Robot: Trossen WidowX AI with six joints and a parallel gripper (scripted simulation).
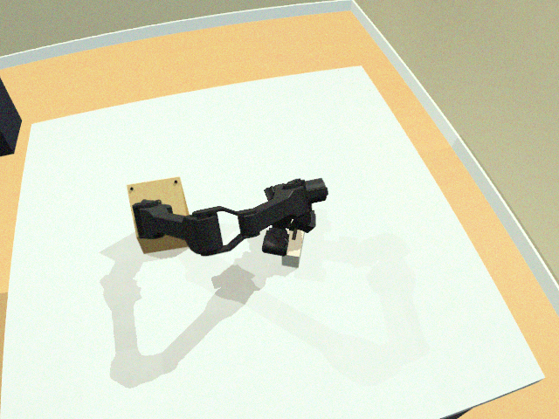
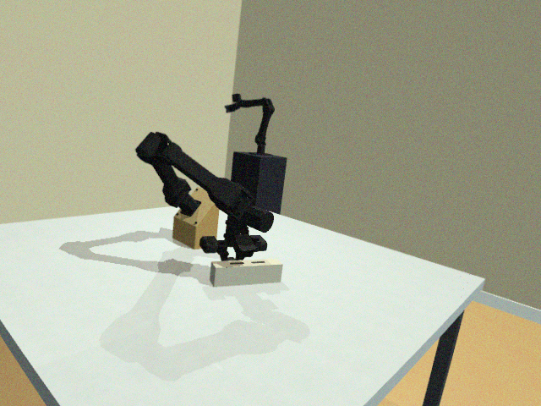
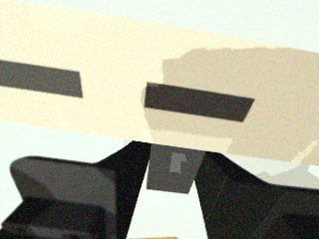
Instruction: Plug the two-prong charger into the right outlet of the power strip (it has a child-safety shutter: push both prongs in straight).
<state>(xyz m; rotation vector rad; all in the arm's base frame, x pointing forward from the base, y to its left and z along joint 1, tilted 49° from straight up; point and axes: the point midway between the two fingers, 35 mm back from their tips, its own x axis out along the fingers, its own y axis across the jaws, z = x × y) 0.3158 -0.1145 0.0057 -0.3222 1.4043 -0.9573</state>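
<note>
Now: the grey charger 2 cm ahead of my gripper tip, 1 cm to the right of it and 1 cm above it.
</note>
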